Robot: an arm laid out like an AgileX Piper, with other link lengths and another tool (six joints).
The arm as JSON. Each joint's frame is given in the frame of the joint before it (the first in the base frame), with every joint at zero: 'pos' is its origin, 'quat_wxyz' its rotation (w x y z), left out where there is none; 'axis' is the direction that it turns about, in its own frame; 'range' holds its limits. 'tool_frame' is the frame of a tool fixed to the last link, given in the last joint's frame.
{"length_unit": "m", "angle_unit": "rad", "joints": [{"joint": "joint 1", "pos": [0.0, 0.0, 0.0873], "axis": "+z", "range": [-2.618, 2.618]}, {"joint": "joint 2", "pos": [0.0, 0.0, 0.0], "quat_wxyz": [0.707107, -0.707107, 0.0, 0.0], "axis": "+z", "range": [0.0, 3.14]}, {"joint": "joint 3", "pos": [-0.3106, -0.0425, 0.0], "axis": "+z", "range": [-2.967, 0.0]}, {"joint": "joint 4", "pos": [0.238, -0.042, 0.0], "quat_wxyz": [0.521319, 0.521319, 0.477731, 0.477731], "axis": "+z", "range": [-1.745, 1.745]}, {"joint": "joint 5", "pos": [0.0, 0.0, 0.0], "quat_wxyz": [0.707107, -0.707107, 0.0, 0.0], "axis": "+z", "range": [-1.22, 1.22]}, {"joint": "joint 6", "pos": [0.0, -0.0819, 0.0], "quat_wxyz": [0.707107, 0.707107, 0.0, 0.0], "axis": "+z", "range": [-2.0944, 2.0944]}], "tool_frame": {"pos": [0.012, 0.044, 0.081], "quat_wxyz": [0.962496, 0.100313, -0.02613, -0.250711]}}
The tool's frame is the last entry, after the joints.
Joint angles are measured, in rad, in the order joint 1, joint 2, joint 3, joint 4, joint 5, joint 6. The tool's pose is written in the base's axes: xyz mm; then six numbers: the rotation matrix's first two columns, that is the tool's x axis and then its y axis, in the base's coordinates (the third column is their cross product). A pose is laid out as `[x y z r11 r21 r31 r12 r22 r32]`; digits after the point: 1 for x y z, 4 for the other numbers.
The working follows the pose.
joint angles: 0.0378, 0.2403, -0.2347, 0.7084, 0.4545, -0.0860
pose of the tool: [85.3 91.5 217.5 -0.2884 0.0470 -0.9564 -0.0999 0.9919 0.0789]
Where each joint sits with the arm in this pose, in the base's axes (m; each line is computed from the numbers above, not from the rounded line before):
joint 1: 0.0000 0.0000 0.0873
joint 2: 0.0000 0.0000 0.0873
joint 3: -0.2914 -0.0110 0.2025
joint 4: -0.0533 -0.0020 0.2432
joint 5: -0.0533 -0.0020 0.2432
joint 6: 0.0213 0.0242 0.2220
the tool: 0.0853 0.0915 0.2175

